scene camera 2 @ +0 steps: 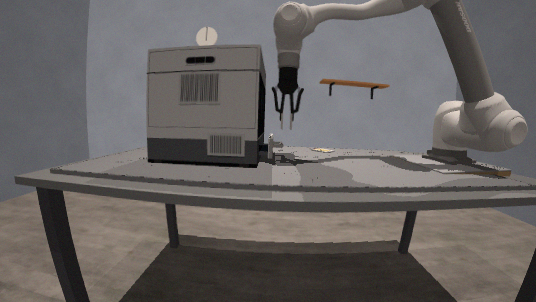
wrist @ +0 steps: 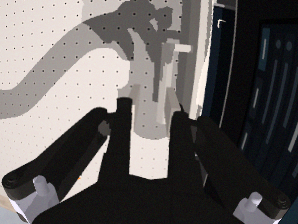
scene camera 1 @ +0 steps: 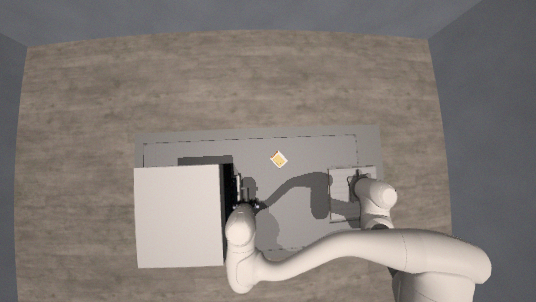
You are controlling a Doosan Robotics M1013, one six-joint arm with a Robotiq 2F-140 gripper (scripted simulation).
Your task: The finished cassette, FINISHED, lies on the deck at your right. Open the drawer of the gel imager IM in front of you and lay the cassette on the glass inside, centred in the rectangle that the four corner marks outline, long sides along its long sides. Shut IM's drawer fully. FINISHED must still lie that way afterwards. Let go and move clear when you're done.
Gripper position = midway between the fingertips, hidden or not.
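Observation:
There is a gel imager (scene camera 2: 205, 105) in the scene, and I can see it from the wrist view (wrist: 252, 117) and from scene camera 1 (scene camera 1: 181, 212) too. My own gripper (scene camera 2: 286, 129) is visible as well, and the wrist view catches the gripper at (wrist: 152, 97).

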